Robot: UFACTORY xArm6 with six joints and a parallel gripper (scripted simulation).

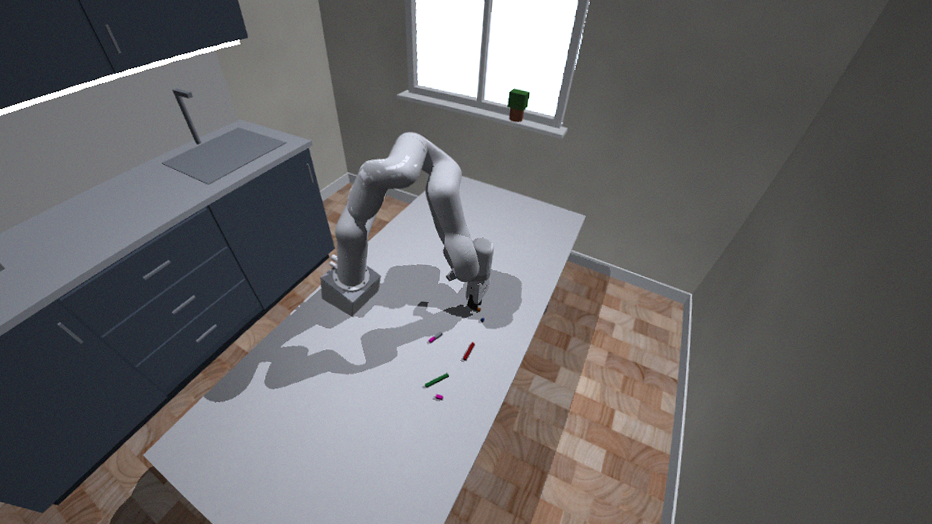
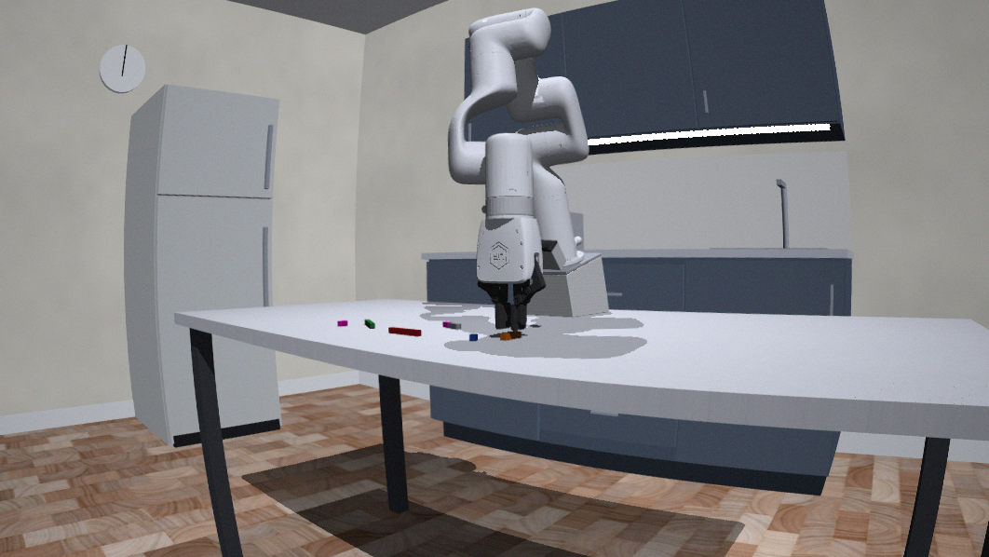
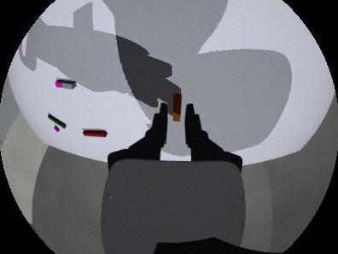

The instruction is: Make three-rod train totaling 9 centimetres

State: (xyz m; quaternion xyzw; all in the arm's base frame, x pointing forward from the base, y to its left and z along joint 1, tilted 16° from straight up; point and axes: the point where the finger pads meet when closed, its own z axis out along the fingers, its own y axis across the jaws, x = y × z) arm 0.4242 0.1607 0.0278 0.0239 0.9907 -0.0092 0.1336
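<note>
Now: the orange rod 3 cm below my hand. Also, from my hand: red rod (18 cm to the right, 6 cm ahead, 3 cm below); then small blue rod (5 cm ahead, 4 cm to the right, 3 cm below); then grey rod (17 cm to the right, 6 cm behind, 3 cm below).
</note>
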